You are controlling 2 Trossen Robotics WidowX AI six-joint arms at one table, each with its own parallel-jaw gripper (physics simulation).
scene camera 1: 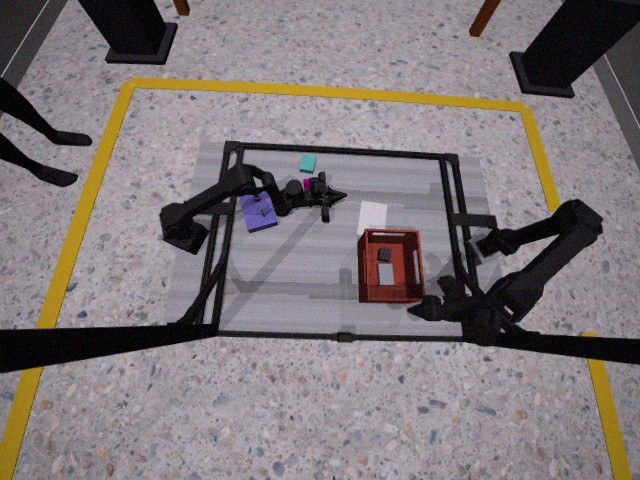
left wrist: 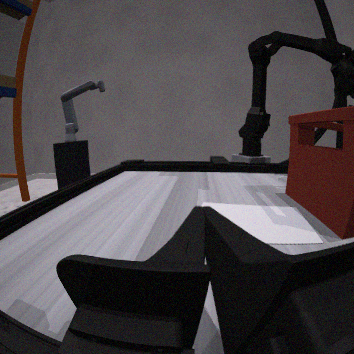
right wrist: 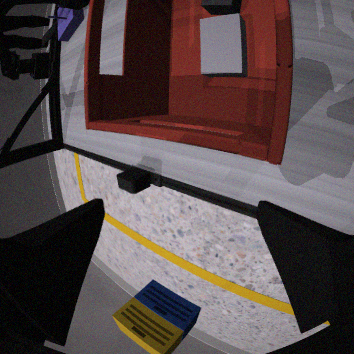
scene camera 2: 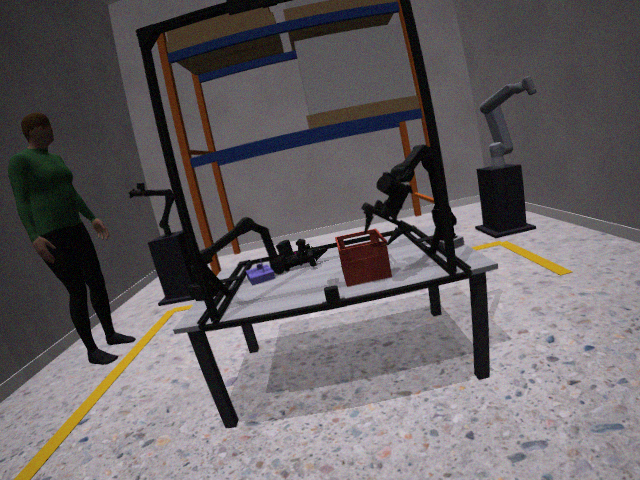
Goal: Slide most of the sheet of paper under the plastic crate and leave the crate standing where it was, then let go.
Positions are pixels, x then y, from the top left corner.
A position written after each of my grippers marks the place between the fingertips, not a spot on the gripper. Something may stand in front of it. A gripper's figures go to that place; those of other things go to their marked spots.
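White sheet of paper (scene camera 1: 372, 215), 1.01 m from the lens. Red plastic crate (scene camera 1: 405, 290), 0.96 m from the lens. Left gripper (scene camera 1: 346, 194), same 0.96 m from the lens. Right gripper (scene camera 1: 416, 311), 0.80 m from the lens.
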